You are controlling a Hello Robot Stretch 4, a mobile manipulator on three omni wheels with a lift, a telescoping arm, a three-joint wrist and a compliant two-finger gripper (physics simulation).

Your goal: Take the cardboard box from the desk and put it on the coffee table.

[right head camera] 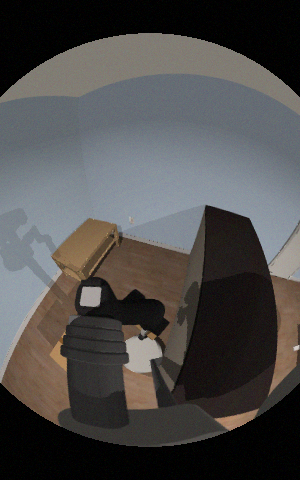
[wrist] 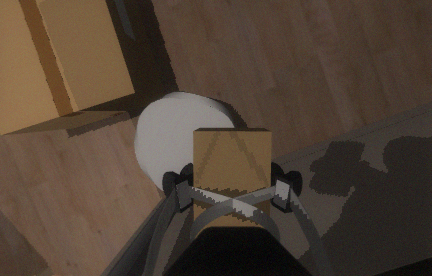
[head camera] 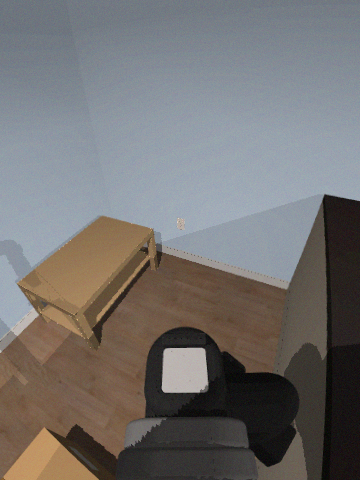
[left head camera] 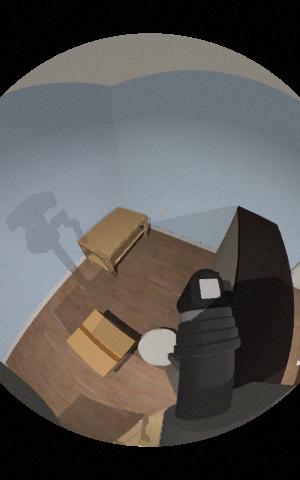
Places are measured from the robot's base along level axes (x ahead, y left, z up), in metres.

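Pixels of known places: gripper, fingertip midpoint: [wrist: 231, 178]; robot's base, link origin: [right head camera: 141, 353] [wrist: 191, 140] [left head camera: 158, 345].
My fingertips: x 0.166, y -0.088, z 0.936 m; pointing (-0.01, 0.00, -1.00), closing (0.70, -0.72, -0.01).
Observation:
Ahead of a thing's pixels: the offset from my fingertips to its middle. Level surfaces: height alone.
A small cardboard box {dx +0.002, dy +0.002, dz +0.021 m} [wrist: 232, 160] is held between the two fingers of my gripper [wrist: 231, 178] in the wrist view, above the floor. The fingers press on its left and right sides, and the gripper is shut on it. In the head view the wrist and arm hide most of the gripper and the held box. The coffee table {dz -0.513 m} [head camera: 90, 260] [left head camera: 112, 232] [right head camera: 85, 242], light wood with a lower shelf, stands by the room corner, left of and beyond the arm, apart from the gripper. The desk cannot be made out for certain.
A large taped cardboard box {dx -0.196, dy +0.609, dz -0.760 m} [head camera: 50, 460] [left head camera: 102, 340] [right head camera: 59, 356] [wrist: 85, 55] sits on the floor at left. A round white object [left head camera: 157, 346] [right head camera: 142, 354] [wrist: 175, 125] is beside it, below the gripper. Tall dark furniture [head camera: 345, 300] [left head camera: 262, 300] [right head camera: 240, 310] stands close at right.

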